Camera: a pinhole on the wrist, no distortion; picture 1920 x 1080 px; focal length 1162.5 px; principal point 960.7 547.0 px. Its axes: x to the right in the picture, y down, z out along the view. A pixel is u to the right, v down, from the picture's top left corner.
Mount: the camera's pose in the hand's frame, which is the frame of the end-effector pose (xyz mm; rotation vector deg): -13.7 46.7 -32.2 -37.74 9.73 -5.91
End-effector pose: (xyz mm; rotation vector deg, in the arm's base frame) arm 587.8 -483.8 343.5 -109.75 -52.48 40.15
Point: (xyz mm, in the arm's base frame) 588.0 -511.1 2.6
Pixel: 837 935
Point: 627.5 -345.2 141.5
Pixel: 1690 463
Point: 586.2 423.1 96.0
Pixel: outside the picture
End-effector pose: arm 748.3 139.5 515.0 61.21 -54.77 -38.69
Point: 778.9 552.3 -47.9
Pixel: behind the camera
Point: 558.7 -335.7 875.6
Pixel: 1771 158
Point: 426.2 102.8 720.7
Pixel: 637 128
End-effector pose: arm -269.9 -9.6 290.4 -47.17 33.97 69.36
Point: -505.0 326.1 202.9
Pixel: 1372 670
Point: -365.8 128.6 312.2
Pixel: 1101 204
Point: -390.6 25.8 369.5
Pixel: 94 263
